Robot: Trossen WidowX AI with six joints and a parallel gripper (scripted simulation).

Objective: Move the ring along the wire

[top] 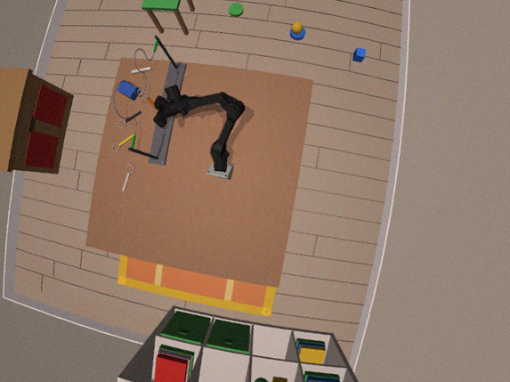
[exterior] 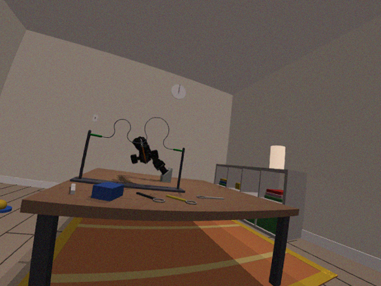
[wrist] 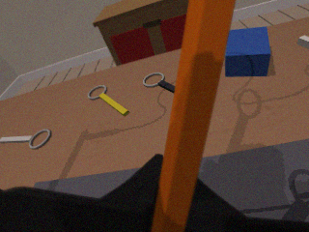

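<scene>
My gripper tip is 9 cm below the ring with orange handle and 4 cm to the left of it. The rest, counted from my gripper tip: black-handled ring 29 cm ahead, 15 cm below; yellow-handled ring 31 cm ahead, 16 cm to the left, 15 cm below; blue box 30 cm ahead, 19 cm to the right, 13 cm below.
</scene>
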